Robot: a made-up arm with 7 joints. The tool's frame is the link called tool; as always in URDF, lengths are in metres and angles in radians.
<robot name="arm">
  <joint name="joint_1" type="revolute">
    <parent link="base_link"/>
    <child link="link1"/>
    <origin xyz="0 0 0.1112" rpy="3.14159 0 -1.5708"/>
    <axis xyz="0 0 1"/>
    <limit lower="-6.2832" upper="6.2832"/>
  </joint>
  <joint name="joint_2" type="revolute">
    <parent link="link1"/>
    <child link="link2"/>
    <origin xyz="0.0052 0 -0.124" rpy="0 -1.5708 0"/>
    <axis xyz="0 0 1"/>
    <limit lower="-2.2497" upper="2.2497"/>
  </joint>
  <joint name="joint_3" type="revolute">
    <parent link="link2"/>
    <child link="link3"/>
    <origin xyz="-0.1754 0 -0.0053" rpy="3.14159 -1.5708 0"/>
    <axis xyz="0 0 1"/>
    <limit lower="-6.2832" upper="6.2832"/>
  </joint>
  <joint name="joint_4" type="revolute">
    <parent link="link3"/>
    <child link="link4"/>
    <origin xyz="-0.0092 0 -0.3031" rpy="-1.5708 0 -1.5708"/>
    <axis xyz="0 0 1"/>
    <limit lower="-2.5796" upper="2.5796"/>
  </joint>
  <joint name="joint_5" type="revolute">
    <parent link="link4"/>
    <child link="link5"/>
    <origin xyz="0 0.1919 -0.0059" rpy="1.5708 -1.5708 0"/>
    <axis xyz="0 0 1"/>
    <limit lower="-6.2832" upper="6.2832"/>
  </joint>
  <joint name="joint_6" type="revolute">
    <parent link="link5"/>
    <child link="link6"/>
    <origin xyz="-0.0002 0 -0.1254" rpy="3.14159 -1.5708 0"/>
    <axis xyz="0 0 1"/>
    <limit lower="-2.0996" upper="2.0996"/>
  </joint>
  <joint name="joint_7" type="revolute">
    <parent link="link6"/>
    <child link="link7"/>
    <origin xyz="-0.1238 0 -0.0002" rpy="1.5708 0 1.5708"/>
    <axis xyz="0 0 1"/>
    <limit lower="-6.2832" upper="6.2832"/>
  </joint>
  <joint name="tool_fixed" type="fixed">
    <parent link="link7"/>
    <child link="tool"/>
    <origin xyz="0 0 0" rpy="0 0 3.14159"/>
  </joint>
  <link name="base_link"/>
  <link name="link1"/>
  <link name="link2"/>
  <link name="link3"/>
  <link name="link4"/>
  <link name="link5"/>
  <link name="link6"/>
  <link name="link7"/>
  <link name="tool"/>
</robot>
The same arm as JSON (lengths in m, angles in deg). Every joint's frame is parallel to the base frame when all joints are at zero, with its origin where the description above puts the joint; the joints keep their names.
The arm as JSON. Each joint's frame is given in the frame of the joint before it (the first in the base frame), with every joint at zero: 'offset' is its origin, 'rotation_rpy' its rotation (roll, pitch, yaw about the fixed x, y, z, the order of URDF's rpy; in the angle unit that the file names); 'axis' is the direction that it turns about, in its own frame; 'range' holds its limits. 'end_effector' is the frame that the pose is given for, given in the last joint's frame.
{"length_unit": "m", "angle_unit": "deg", "chain": [{"id": "joint_1", "offset": [0.0, 0.0, 0.1112], "rotation_rpy": [0.0, 0.0, 0.0], "axis": "-z", "range": [-360.0, 360.0]}, {"id": "joint_2", "offset": [0.0, -0.0052, 0.124], "rotation_rpy": [0.0, 0.0, 0.0], "axis": "+y", "range": [-128.9, 128.9]}, {"id": "joint_3", "offset": [0.0, -0.0053, 0.1754], "rotation_rpy": [0.0, 0.0, 0.0], "axis": "-z", "range": [-360.0, 360.0]}, {"id": "joint_4", "offset": [0.0, -0.0092, 0.3031], "rotation_rpy": [0.0, 0.0, 0.0], "axis": "+y", "range": [-147.8, 147.8]}, {"id": "joint_5", "offset": [0.0, -0.0059, 0.1919], "rotation_rpy": [0.0, 0.0, 0.0], "axis": "-z", "range": [-360.0, 360.0]}, {"id": "joint_6", "offset": [0.0, -0.0002, 0.1254], "rotation_rpy": [0.0, 0.0, 0.0], "axis": "+y", "range": [-120.3, 120.3]}, {"id": "joint_7", "offset": [0.0, -0.0002, 0.1238], "rotation_rpy": [0.0, 0.0, 0.0], "axis": "-z", "range": [-360.0, 360.0]}], "end_effector": {"offset": [0.0, 0.0, 0.0], "rotation_rpy": [-180.0, 0.0, 0.0]}}
